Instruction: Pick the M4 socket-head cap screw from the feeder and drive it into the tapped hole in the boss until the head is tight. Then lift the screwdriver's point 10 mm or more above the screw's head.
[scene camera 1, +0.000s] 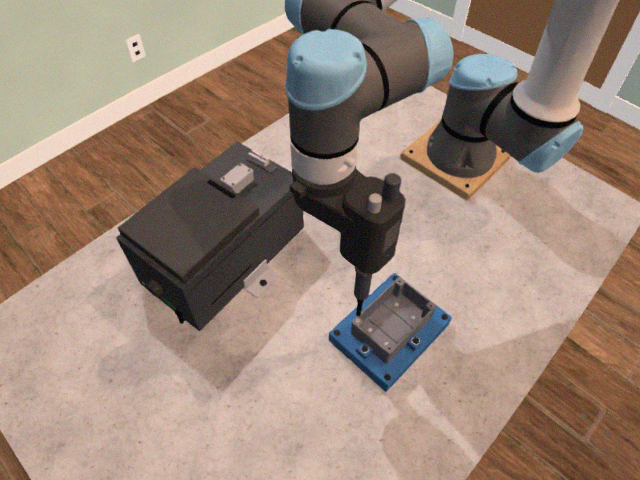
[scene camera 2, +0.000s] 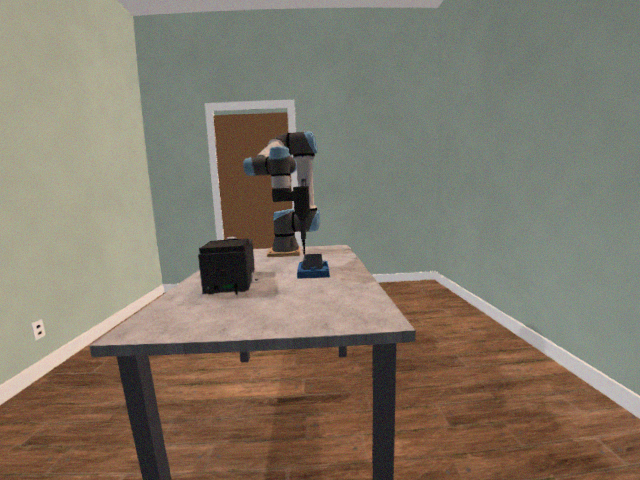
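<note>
The black screw feeder (scene camera 1: 188, 222) (scene camera 2: 225, 266) stands on the table at the left. A grey open-topped housing (scene camera 1: 371, 342) (scene camera 2: 313, 259) with corner bosses sits on a blue fixture plate (scene camera 1: 400, 368) (scene camera 2: 313, 272). My screwdriver (scene camera 1: 359, 314) (scene camera 2: 303, 254) points straight down, its thin bit at the housing's left corner boss (scene camera 1: 357, 321) in scene camera 1. The tip looks at or just above the boss top; any gap is too small to tell. The M4 screw cannot be made out, at the bit or in the boss. The tapped hole cannot be made out either.
The arm's base stands on a wooden plate (scene camera 1: 467, 189) (scene camera 2: 283, 253) behind the fixture. A small light tab (scene camera 1: 256, 279) with a dark spot sticks out from the feeder's side. Clamp screws (scene camera 1: 364, 349) (scene camera 1: 415, 341) sit beside the housing on the blue plate.
</note>
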